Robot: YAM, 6 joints.
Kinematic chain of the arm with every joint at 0, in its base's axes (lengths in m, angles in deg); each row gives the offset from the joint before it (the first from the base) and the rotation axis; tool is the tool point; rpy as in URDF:
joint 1: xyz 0 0 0.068 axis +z
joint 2: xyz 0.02 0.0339 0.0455 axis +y
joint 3: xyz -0.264 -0.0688 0 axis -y
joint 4: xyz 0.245 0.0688 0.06 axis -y
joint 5: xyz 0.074 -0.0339 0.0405 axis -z
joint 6: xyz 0.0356 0 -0.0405 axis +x
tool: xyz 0 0 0 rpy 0 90 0
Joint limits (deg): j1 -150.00..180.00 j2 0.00..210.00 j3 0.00..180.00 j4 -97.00..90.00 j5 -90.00..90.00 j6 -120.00..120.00
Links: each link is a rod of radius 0.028 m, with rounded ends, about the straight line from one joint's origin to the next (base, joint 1, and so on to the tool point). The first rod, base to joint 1, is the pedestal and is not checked.
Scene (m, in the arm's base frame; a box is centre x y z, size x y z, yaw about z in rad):
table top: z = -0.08
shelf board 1: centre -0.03 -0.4 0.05 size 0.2 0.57 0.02 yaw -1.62
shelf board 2: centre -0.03 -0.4 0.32 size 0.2 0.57 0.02 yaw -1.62
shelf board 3: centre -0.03 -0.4 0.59 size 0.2 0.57 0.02 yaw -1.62
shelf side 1: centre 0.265 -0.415 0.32 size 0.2 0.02 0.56 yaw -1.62
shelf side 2: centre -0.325 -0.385 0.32 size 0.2 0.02 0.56 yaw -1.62
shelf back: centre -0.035 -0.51 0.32 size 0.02 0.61 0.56 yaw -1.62
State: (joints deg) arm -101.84 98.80 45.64 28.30 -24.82 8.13
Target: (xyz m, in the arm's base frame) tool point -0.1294 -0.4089 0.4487
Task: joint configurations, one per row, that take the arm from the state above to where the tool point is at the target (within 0.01 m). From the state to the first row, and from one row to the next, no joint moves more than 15 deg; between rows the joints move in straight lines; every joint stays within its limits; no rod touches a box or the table.
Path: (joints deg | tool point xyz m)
1: -104.18 86.60 35.62 26.85 -26.16 8.13 | -0.0587 -0.2965 0.1811
2: -106.52 74.41 25.60 25.41 -27.50 8.13 | -0.0560 -0.2467 0.1810
3: -108.86 62.21 15.58 23.96 -28.83 8.13 | -0.0503 -0.2003 0.1696
4: -113.86 61.87 30.25 25.93 -26.49 8.13 | -0.0829 -0.2268 0.2585
5: -118.86 61.52 44.92 27.90 -24.15 8.13 | -0.1081 -0.2264 0.3539
6: -123.86 61.18 59.59 29.87 -21.80 8.13 | -0.1192 -0.2013 0.4487
7: -118.98 75.39 71.95 31.50 -21.32 8.13 | -0.1322 -0.2653 0.4646
8: -114.10 89.60 84.30 33.13 -20.83 8.13 | -0.1365 -0.3361 0.4647
9: -109.21 103.81 96.66 34.76 -20.35 8.13 | -0.1294 -0.4089 0.4487

